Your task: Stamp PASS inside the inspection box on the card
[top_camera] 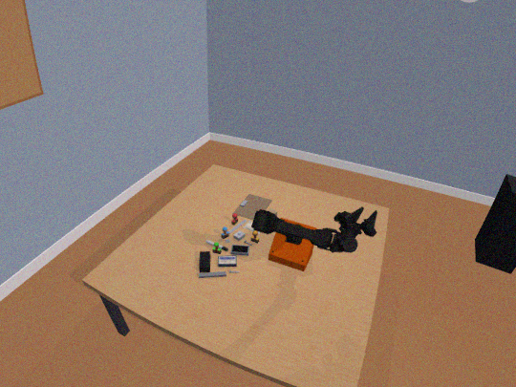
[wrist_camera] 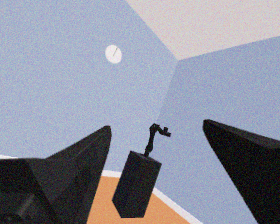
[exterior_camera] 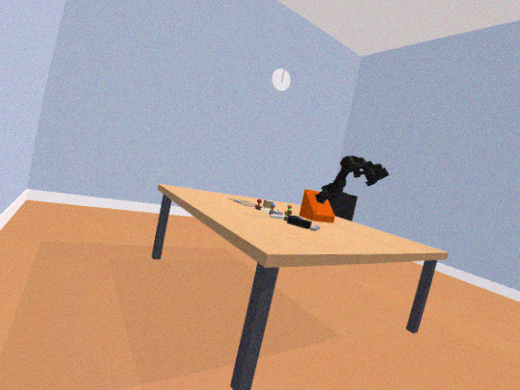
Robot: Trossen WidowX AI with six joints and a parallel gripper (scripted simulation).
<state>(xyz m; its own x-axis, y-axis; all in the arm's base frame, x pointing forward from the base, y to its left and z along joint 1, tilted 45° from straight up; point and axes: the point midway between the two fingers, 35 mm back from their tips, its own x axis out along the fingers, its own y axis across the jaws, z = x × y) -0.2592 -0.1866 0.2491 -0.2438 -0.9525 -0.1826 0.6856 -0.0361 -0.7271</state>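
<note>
My gripper tip is now 65 cm short of the white marker, 41 cm above it and 15 cm to the right of it. Round my gripper tip: ink pad 55 cm ahead, 42 cm below, 11 cm to the left; pale card 59 cm ahead, 43 cm below, 10 cm to the right; yellow-knobbed stamp 53 cm ahead, 40 cm below.
</note>
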